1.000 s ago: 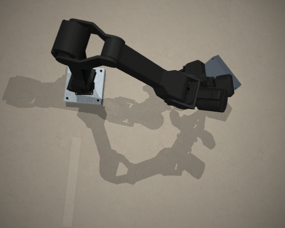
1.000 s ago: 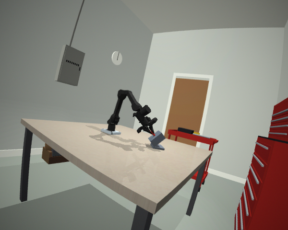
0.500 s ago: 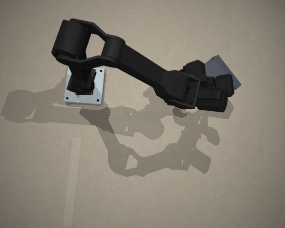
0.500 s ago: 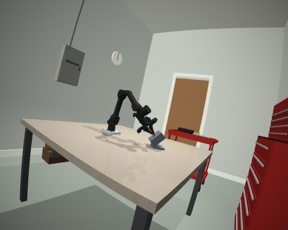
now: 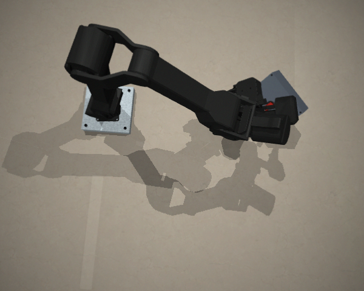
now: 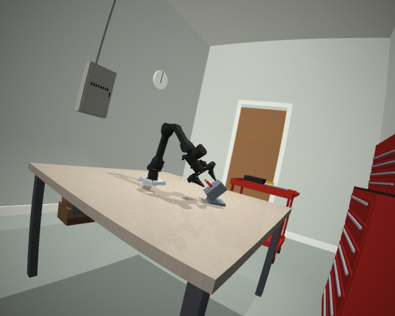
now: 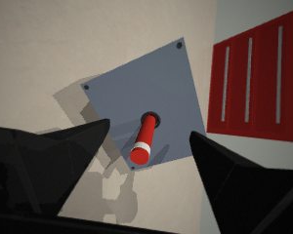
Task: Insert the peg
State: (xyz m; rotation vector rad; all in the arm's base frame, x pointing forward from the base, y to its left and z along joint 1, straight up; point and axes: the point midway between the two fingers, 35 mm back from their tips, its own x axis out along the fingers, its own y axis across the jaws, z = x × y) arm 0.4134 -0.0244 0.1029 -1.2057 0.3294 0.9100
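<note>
Right now my gripper tip is 1 cm past the red peg and 1 cm to the left of it. From my gripper tip the other things lie so: sloped panel: 3 cm ahead, 2 cm to the left, 3 cm below.
</note>
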